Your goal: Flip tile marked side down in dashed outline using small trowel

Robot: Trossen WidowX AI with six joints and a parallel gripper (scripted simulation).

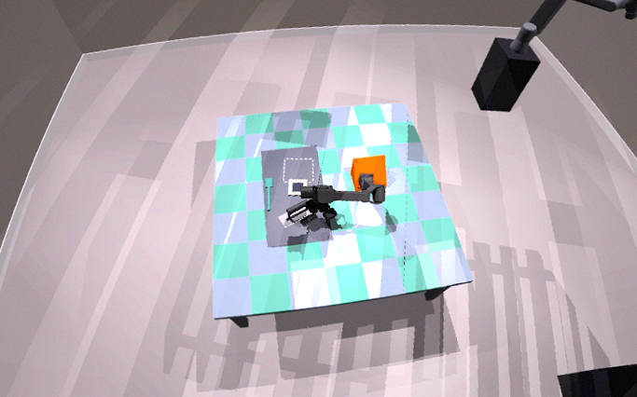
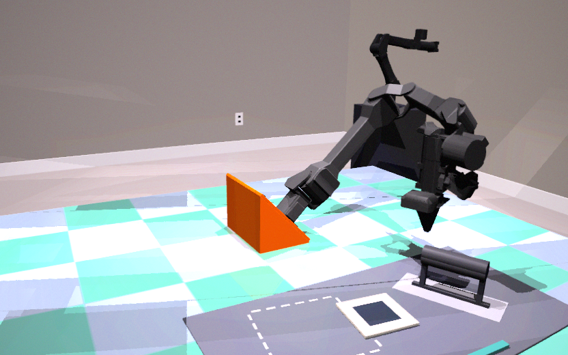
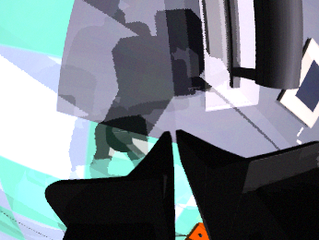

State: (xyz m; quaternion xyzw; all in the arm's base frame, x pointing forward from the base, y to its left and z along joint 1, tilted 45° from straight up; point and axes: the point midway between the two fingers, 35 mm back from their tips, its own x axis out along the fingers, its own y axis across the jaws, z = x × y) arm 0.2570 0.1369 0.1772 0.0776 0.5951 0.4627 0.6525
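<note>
The grey mat is 170 mm to the right of my gripper tip, 150 mm ahead of it and 100 mm below it. From my gripper tip the other things lie so: tile 200 mm to the right, 120 mm ahead, 80 mm below; then cyan trowel 290 mm ahead, 180 mm to the right, 80 mm below.
</note>
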